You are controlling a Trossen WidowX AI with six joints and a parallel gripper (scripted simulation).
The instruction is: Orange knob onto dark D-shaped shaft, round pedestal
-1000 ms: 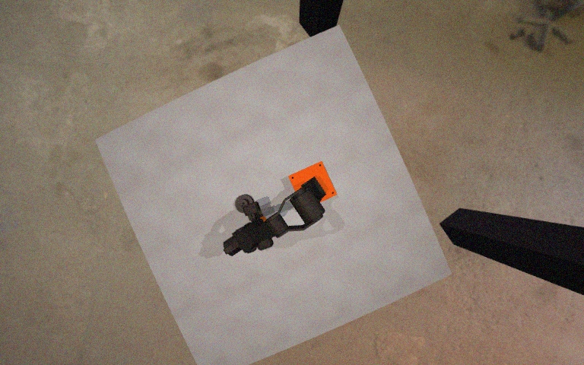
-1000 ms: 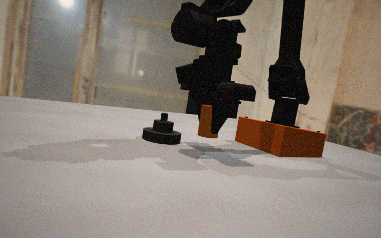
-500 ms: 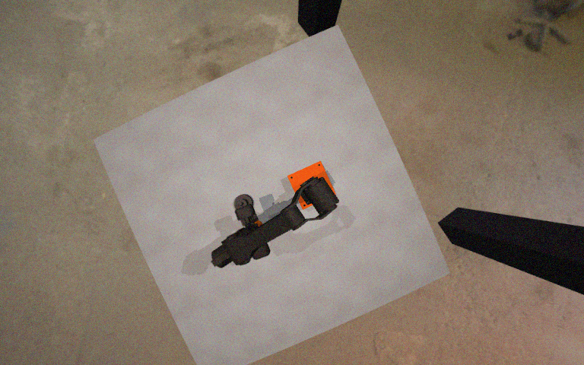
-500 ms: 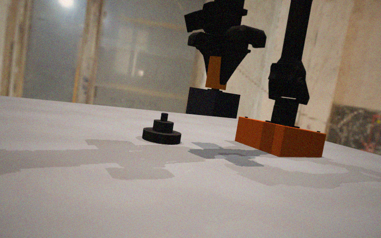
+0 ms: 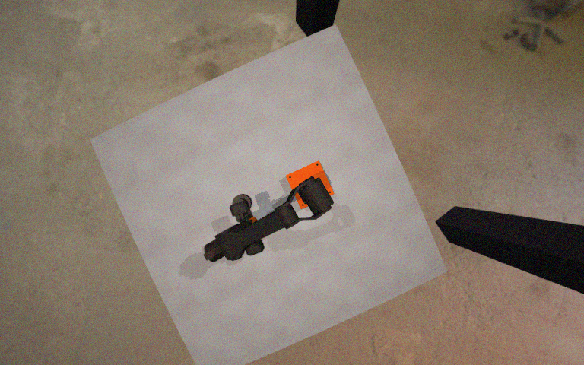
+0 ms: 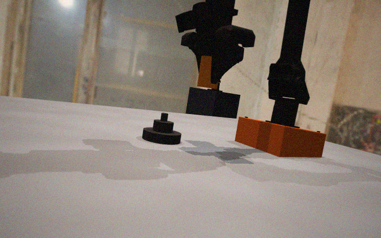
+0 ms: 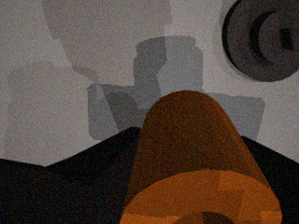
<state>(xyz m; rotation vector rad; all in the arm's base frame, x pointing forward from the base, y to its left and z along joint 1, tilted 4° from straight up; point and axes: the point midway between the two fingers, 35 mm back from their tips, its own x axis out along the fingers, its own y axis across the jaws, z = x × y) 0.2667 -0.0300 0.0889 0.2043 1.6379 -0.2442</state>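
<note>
My gripper tip is 2 cm short of the dark round pedestal, 9 cm to the left of it and 11 cm above it. From my gripper tip the other things lie so: orange knob (2 cm above).
</note>
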